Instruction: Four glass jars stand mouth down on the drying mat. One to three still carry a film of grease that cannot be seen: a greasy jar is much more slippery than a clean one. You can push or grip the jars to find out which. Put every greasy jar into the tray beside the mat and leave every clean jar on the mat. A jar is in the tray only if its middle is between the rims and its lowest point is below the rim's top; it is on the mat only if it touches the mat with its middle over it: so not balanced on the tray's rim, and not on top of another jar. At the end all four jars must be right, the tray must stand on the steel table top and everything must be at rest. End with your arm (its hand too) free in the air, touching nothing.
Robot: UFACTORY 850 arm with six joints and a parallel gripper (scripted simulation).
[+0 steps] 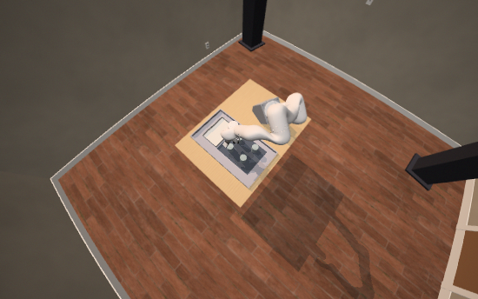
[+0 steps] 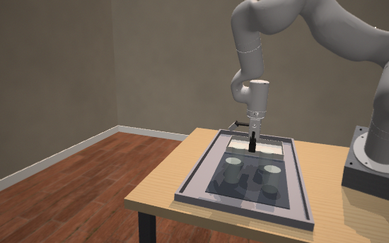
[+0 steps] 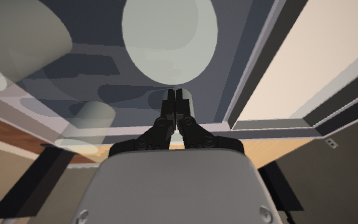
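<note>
My gripper is now 9 cm to the right of the dark drying mat, 9 cm above it and 2 cm past it. Also, from my hand: cream tray (23 cm to the right, 9 cm below, 3 cm ahead).
</note>
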